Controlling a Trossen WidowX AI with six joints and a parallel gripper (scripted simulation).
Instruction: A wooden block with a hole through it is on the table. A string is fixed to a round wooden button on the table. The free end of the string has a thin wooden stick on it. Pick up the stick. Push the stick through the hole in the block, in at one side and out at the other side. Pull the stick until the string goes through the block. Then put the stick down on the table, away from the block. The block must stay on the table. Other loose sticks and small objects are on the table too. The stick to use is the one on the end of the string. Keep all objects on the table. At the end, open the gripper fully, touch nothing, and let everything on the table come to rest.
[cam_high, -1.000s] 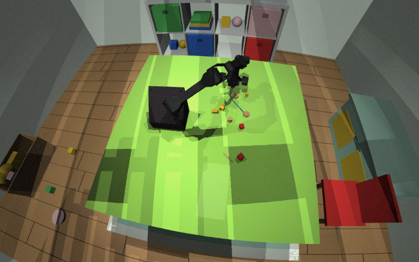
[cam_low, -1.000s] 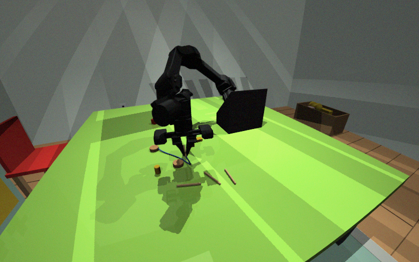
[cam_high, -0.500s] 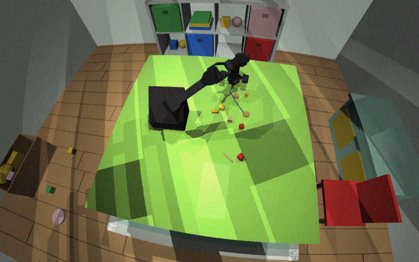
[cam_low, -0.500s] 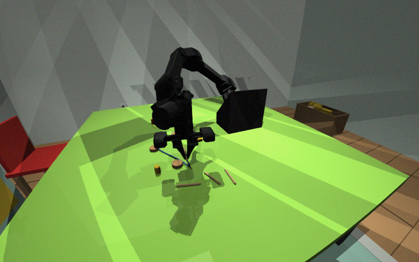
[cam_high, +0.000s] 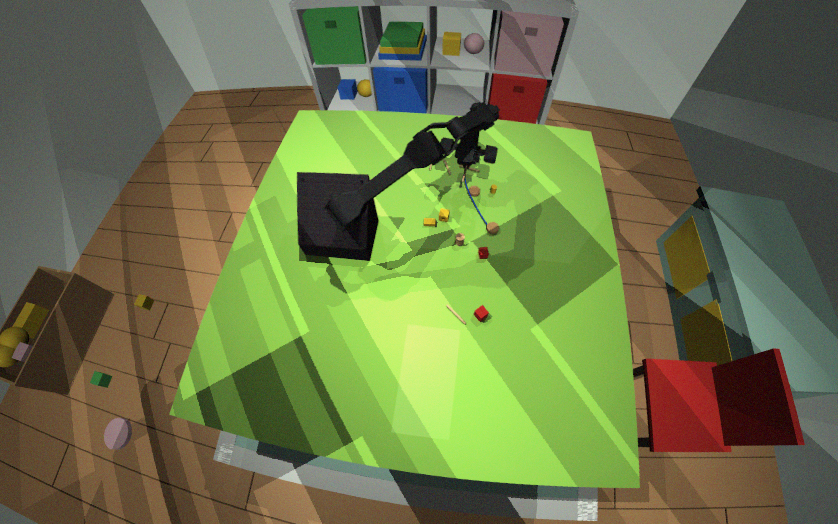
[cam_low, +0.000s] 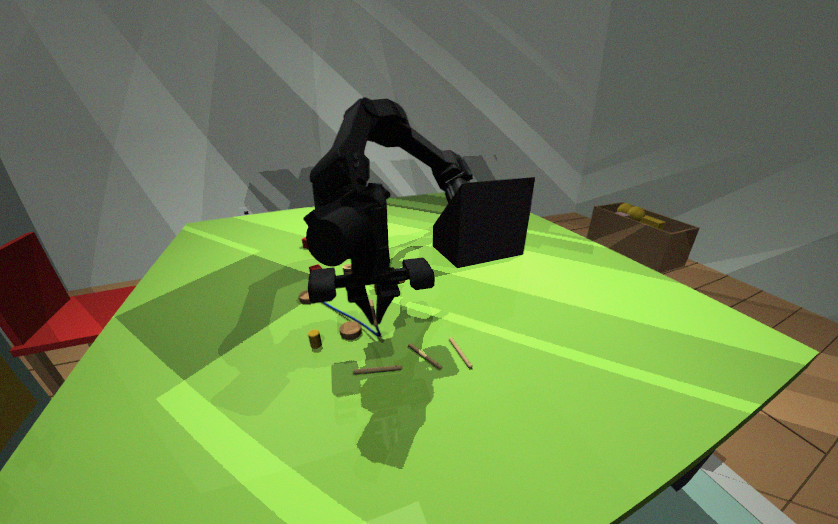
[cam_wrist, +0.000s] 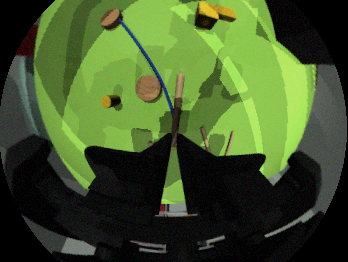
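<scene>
My gripper tip is 27 cm to the left of the brown cylinder, 4 cm above it and 3 cm short of it. Round my gripper tip: yellow cylinder 11 cm ahead, 4 cm to the right, 4 cm below; then round wooden button 19 cm to the right, 12 cm ahead, 5 cm below; then thin wooden stick 1 cm to the right.
</scene>
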